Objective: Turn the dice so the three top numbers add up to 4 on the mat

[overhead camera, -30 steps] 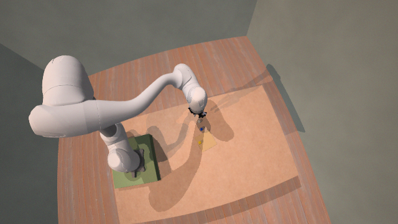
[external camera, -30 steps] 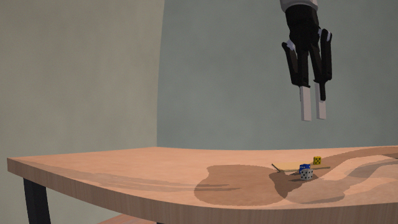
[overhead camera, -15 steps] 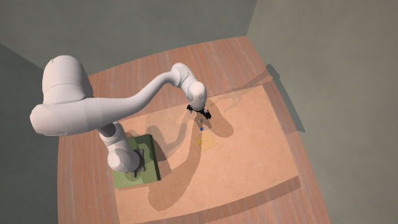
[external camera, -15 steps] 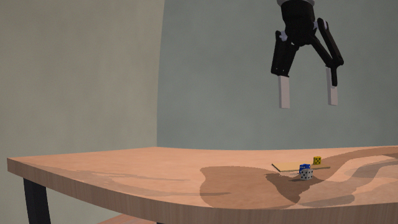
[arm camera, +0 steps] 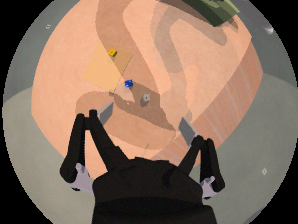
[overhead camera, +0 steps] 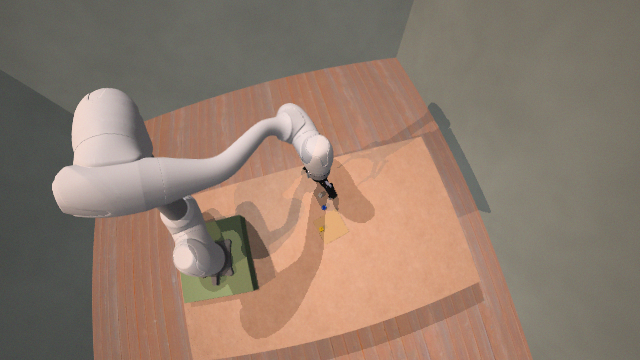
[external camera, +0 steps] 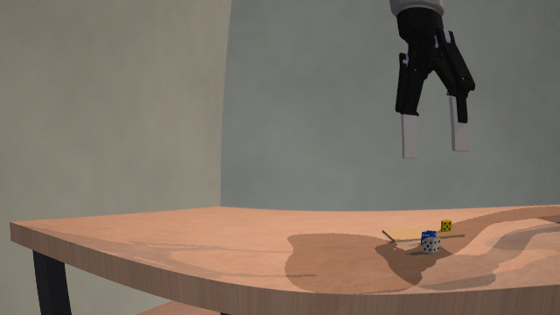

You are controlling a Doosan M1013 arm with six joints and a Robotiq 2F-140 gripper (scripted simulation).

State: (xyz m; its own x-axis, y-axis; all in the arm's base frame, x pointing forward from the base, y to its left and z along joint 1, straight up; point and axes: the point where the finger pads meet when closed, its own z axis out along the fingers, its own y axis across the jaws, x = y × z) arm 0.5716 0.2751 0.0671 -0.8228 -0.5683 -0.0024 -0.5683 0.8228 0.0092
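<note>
Now: hand 140 mm above the white die and 10 mm to the left of it. From my hand the other things lie so: yellow die 190 mm to the right, 130 mm below, 30 mm behind; tan mat 180 mm to the right, 140 mm below, 20 mm ahead; blue die 140 mm below, 80 mm to the right.
</note>
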